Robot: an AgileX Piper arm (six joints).
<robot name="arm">
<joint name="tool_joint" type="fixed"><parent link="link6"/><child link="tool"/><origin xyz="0 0 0" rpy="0 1.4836 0"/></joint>
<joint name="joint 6" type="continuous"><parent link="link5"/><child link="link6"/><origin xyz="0.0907 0 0.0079" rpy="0 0 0"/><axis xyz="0.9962 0 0.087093"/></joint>
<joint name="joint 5" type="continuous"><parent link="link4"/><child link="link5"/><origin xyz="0 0 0" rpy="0 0 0"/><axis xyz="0 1 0"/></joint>
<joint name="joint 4" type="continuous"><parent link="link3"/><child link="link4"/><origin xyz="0.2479 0 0.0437" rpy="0 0 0"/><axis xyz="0.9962 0 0.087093"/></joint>
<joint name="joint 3" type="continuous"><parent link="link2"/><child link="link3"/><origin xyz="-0.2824 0 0.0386" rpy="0 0 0"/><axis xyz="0 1 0"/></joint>
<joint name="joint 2" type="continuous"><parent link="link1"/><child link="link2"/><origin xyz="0 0 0" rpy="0 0 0"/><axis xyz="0 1 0"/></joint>
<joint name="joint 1" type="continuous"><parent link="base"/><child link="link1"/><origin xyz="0 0 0.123" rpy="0 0 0"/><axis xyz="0 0 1"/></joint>
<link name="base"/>
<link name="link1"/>
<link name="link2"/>
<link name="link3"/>
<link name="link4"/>
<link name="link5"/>
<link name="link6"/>
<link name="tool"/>
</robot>
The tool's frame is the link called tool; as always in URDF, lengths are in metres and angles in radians. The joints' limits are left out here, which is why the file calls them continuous.
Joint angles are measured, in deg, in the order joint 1, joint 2, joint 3, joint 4, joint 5, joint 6. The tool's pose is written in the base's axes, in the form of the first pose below.
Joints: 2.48 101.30 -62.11 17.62 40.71 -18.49
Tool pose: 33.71 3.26 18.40 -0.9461 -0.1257 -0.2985 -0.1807 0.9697 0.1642
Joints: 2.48 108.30 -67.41 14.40 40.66 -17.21
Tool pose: 36.26 3.05 16.27 -0.9533 -0.1478 -0.2633 -0.1867 0.9739 0.1294
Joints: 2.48 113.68 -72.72 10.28 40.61 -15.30
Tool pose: 38.55 2.73 14.88 -0.9525 -0.1703 -0.2526 -0.1962 0.9773 0.0807
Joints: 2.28 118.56 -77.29 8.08 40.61 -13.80
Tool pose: 40.44 2.44 13.37 -0.9553 -0.1707 -0.2415 -0.1896 0.9802 0.0574
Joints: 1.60 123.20 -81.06 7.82 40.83 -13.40
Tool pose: 41.90 1.98 11.56 -0.9623 -0.1564 -0.2224 -0.1733 0.9831 0.0585
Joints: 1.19 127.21 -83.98 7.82 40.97 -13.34
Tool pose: 42.92 1.70 9.76 -0.9681 -0.1488 -0.2016 -0.1642 0.9845 0.0620
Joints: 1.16 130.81 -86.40 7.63 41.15 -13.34
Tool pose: 43.64 1.68 7.98 -0.9723 -0.1511 -0.1782 -0.1646 0.9843 0.0632
